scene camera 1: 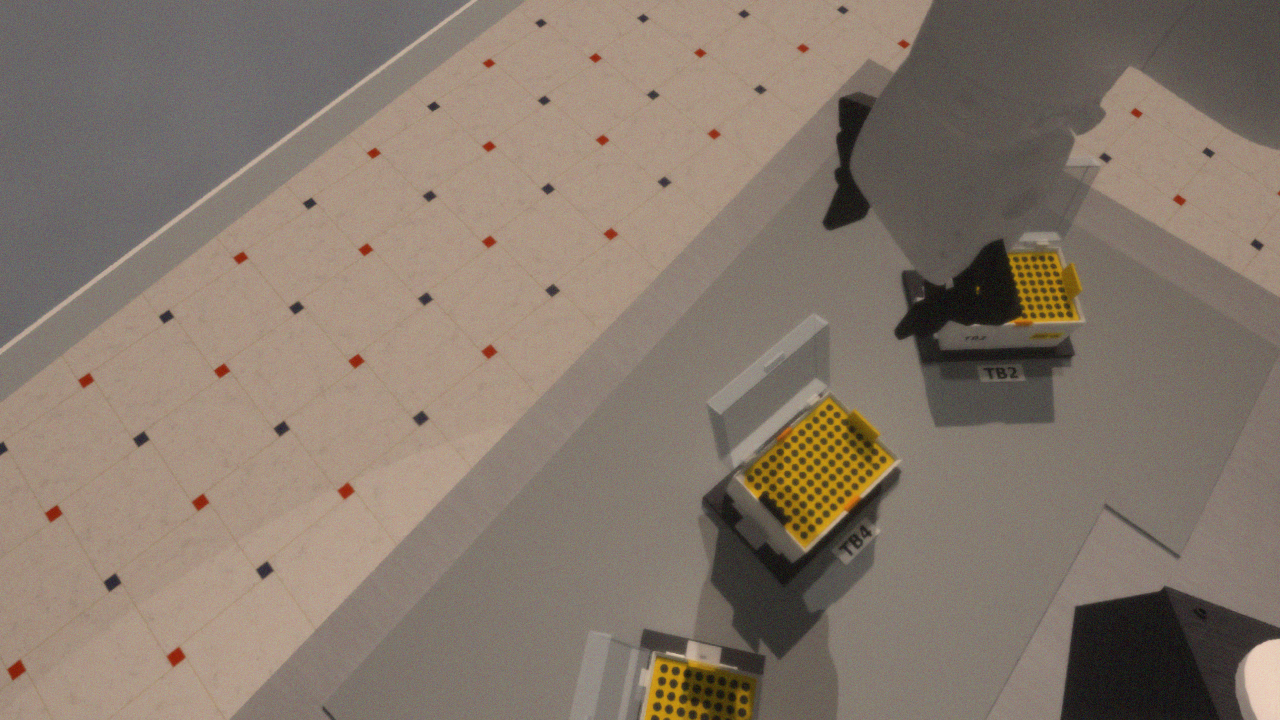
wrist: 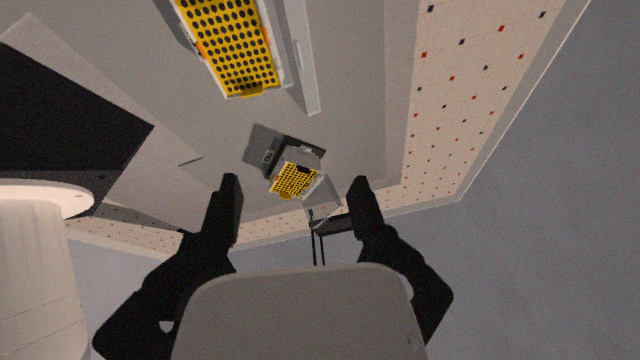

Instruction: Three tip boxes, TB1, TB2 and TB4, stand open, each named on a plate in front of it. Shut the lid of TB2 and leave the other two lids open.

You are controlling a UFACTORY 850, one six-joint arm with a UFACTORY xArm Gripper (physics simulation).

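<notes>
TB2 (scene camera 1: pixel 1049 288) (wrist: pixel 289 181) stands on a dark base behind its name plate (scene camera 1: pixel 1000 373) (wrist: pixel 268 156). Its clear lid (scene camera 1: pixel 1080 201) (wrist: pixel 325 195) is up, partly hidden by the arm in the scene view. TB4 (scene camera 1: pixel 819 470) has its lid (scene camera 1: pixel 774 380) standing open. A third box (scene camera 1: pixel 702 694), presumably TB1, is cut off at the bottom edge, with its lid (scene camera 1: pixel 597 676) up; its plate does not show. My gripper (scene camera 1: pixel 866 277) (wrist: pixel 298 185) is open and empty; in the scene view one finger covers the left part of TB2. Contact cannot be told.
In the wrist view a nearer open box (wrist: pixel 232 47), probably TB4, is at the top with its raised lid (wrist: pixel 306 65). A black block (scene camera 1: pixel 1118 662) (wrist: pixel 60 115) and a white cylinder (scene camera 1: pixel 1263 685) (wrist: pixel 35 265) stand beside the table. A dark rack (wrist: pixel 335 226) is beyond the far edge.
</notes>
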